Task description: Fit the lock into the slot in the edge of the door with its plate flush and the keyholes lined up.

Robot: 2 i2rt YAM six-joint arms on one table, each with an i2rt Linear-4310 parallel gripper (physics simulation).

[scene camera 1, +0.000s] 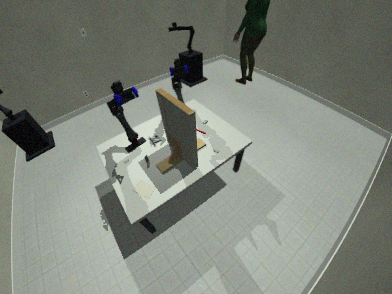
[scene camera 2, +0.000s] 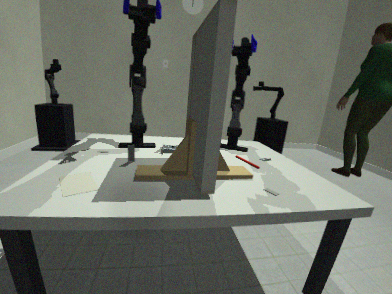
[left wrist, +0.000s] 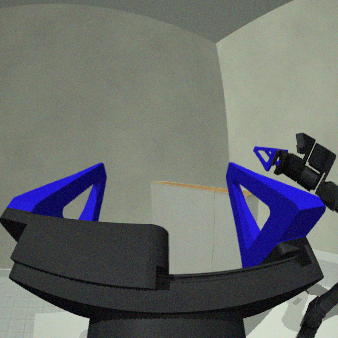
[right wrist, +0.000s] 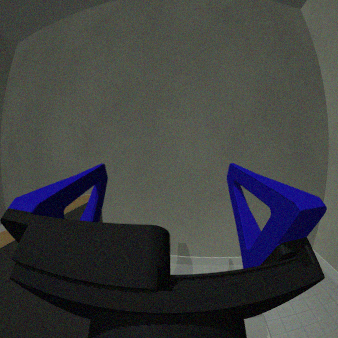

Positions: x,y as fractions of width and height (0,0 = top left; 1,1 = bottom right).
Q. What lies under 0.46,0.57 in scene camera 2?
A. A wooden base.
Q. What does my right gripper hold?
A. Nothing.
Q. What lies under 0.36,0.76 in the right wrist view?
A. My right gripper.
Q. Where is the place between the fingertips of my left gripper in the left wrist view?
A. At 0.49,0.50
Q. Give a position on a grey door panel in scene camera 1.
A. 0.46,0.41
